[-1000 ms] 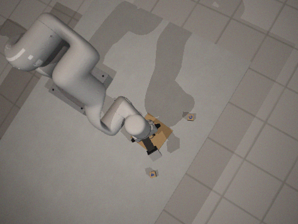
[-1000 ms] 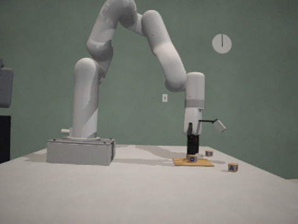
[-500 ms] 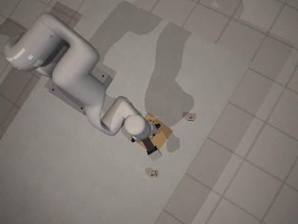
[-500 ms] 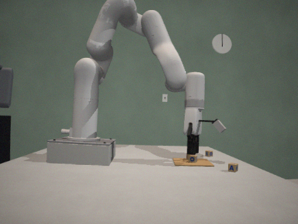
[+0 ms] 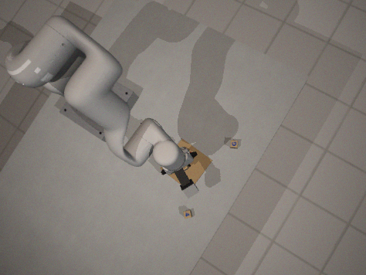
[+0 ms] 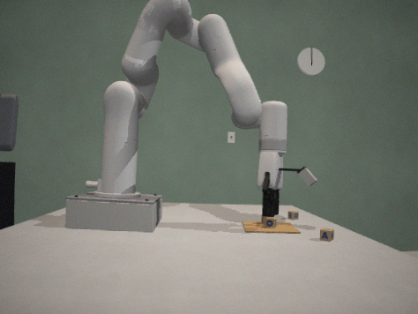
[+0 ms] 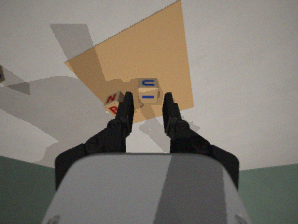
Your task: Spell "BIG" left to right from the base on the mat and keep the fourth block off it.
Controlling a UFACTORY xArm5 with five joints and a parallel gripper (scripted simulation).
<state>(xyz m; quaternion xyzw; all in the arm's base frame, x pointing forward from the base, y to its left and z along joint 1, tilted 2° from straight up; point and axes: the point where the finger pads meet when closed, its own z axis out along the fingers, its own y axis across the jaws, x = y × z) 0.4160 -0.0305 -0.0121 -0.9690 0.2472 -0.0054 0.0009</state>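
Now: the mat 1 cm to the left of my hand and 5 cm below it.
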